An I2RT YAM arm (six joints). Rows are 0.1 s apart.
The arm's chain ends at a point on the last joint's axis. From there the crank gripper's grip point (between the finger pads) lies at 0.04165 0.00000 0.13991 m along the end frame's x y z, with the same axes.
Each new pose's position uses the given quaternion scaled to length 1; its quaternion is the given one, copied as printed.
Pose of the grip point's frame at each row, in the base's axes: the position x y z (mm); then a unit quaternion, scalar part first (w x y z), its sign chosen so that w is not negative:
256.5 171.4 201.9 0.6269 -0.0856 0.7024 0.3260
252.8 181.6 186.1 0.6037 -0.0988 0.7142 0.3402
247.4 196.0 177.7 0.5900 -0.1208 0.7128 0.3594
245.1 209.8 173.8 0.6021 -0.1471 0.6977 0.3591
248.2 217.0 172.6 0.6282 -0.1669 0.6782 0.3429
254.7 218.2 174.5 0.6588 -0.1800 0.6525 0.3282
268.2 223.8 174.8 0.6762 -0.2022 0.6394 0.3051
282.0 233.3 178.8 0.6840 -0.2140 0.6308 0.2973
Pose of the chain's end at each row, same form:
149.4 80.3 241.1 0.6269 -0.0856 0.7024 0.3260
152.0 85.7 230.4 0.6037 -0.0988 0.7142 0.3402
153.3 93.9 222.7 0.5900 -0.1208 0.7128 0.3594
152.0 105.4 215.6 0.6021 -0.1471 0.6977 0.3591
151.5 114.1 209.4 0.6282 -0.1669 0.6782 0.3429
153.7 116.9 203.5 0.6588 -0.1800 0.6525 0.3282
164.6 124.5 201.9 0.6762 -0.2022 0.6394 0.3051
177.9 134.2 204.3 0.6840 -0.2140 0.6308 0.2973

